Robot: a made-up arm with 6 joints.
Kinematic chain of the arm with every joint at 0, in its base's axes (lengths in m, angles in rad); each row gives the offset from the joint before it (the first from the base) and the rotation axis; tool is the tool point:
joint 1: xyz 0 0 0.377 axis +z
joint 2: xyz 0.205 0 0 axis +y
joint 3: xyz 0 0 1.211 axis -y
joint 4: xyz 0 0 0.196 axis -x
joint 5: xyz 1.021 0 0 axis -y
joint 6: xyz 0.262 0 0 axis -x
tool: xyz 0 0 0
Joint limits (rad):
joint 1: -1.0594..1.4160
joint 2: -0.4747..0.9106
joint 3: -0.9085..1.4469
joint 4: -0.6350..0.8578
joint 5: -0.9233..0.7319
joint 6: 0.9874..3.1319
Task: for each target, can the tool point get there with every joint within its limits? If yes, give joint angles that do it. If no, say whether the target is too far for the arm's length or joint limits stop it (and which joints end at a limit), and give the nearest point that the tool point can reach.
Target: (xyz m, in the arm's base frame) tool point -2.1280 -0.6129 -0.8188
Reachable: no: joint limits stop it (at a limit: joint 1, joint 2, joint 3, joint 4, joint 5) | nearest point 0.3169 -0.8877 -0.0378 | short by 2.581 m
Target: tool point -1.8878 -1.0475 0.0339
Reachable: no: joint limits stop it (at a limit: joint 1, joint 2, joint 3, joint 4, joint 5) | nearest point 0.3169 -0.8877 -0.0378 | short by 2.212 m
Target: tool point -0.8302 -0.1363 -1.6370
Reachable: no: joint limits stop it (at a limit: joint 1, joint 2, joint 3, joint 4) | nearest point 0.0661 0.9414 -0.1095 | short by 2.073 m
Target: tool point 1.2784 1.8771 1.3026
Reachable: yes | joints 0.9742 0.7113 0.6272 0.0363 -0.3130 1.6706
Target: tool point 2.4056 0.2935 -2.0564
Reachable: no: too far | nearest point 1.6301 0.1989 -0.0900 | short by 2.116 m
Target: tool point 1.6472 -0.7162 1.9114
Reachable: yes | joints -0.4436 0.3052 0.3513 0.4434 0.5636 1.5156
